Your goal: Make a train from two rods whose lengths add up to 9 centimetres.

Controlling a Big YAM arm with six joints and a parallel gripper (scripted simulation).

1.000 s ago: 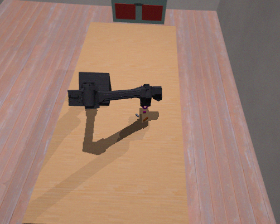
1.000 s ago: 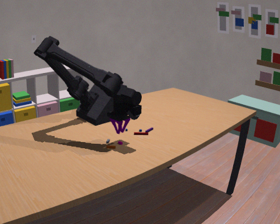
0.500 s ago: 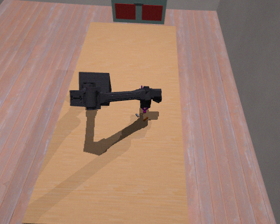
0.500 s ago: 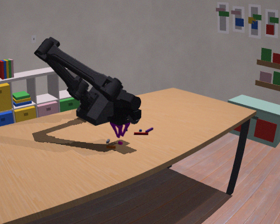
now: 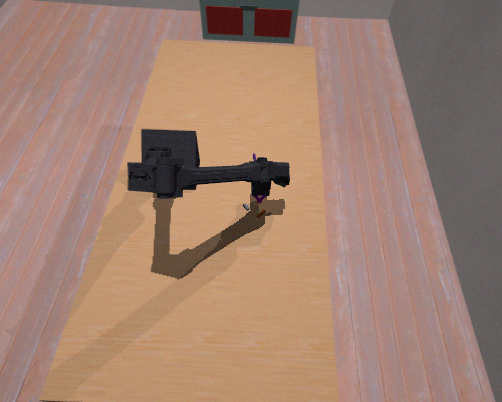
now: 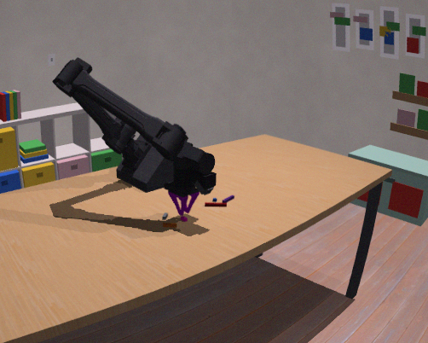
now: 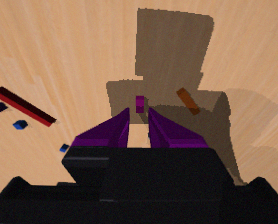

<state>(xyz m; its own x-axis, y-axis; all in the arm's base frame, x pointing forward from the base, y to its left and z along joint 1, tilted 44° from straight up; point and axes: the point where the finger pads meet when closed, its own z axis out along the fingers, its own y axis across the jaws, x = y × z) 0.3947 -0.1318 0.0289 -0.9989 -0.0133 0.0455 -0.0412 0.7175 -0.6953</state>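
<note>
Now: hand 20 mm above the magenta rod. Also, from my hand: red rod (150 mm to the left, 20 mm below, 10 mm behind); then orange rod (60 mm to the right, 20 mm below, 10 mm ahead); then grey rod (50 mm behind, 30 mm to the right, 20 mm below).
</note>
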